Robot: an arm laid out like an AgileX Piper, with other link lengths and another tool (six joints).
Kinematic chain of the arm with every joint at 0, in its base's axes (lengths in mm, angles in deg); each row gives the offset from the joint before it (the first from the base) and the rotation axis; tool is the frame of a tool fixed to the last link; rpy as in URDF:
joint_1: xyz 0 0 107 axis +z
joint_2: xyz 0 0 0 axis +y
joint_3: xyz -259.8 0 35.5 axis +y
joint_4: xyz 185.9 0 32.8 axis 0.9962 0 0.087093
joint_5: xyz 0 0 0 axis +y
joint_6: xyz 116.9 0 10.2 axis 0.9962 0 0.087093
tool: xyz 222.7 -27 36.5 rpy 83.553 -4.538 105.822
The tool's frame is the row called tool.
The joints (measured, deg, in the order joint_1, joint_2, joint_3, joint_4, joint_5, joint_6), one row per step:
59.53, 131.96, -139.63, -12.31, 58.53, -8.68
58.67, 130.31, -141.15, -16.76, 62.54, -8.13
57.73, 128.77, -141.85, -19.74, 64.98, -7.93
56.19, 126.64, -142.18, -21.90, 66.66, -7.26
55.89, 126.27, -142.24, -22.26, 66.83, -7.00
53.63, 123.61, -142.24, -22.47, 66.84, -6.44
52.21, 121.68, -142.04, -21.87, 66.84, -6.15
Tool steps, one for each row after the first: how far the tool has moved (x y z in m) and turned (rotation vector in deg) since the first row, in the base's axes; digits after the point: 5 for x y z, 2 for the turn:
0.02085, -0.03137, 0.01915, -2.40, -2.86, -3.31
0.03664, -0.05653, 0.03615, -3.74, -4.95, -6.00
0.05303, -0.08345, 0.05833, -3.62, -6.60, -9.33
0.05608, -0.08808, 0.06265, -3.41, -6.88, -10.01
0.07046, -0.11027, 0.09043, -1.02, -8.07, -12.89
0.07575, -0.12283, 0.10738, 0.85, -8.35, -14.38

